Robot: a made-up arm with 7 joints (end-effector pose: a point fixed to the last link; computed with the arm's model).
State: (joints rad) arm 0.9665 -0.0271 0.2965 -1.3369 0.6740 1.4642 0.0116
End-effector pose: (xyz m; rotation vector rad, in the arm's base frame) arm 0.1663 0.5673 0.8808 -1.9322 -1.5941 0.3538
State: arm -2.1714 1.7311 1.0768 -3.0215 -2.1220 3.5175 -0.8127
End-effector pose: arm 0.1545 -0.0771 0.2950 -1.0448 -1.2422 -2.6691
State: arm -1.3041 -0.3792 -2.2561 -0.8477 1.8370 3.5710 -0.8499
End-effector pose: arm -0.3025 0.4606 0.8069 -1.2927 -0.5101 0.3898
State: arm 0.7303 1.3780 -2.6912 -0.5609 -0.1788 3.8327 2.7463
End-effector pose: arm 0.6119 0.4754 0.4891 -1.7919 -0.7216 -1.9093
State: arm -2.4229 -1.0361 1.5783 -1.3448 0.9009 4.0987 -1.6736
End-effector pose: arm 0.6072 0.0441 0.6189 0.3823 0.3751 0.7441
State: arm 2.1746 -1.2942 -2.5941 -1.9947 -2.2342 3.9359 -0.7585
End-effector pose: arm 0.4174 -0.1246 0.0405 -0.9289 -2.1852 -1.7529
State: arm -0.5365 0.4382 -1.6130 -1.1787 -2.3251 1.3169 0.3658
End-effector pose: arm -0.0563 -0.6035 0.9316 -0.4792 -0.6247 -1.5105
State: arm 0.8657 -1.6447 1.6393 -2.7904 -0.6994 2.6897 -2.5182
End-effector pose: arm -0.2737 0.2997 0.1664 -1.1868 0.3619 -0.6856
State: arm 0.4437 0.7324 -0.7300 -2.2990 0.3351 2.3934 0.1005
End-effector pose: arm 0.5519 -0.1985 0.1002 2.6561 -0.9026 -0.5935
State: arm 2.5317 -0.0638 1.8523 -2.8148 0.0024 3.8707 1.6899
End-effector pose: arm -0.1118 -0.3432 0.3457 -0.5349 -2.5430 1.4682
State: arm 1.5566 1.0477 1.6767 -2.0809 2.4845 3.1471 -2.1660
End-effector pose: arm -0.4566 0.1514 0.3137 -0.8450 -1.7556 1.3189
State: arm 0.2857 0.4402 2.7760 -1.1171 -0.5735 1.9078 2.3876
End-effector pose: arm -0.1655 0.1219 1.1579 -2.0169 -0.4325 1.0382
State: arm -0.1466 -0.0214 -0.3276 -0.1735 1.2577 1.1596 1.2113
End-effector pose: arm 0.0665 0.0140 1.2294 -1.9959 0.5341 -0.5739
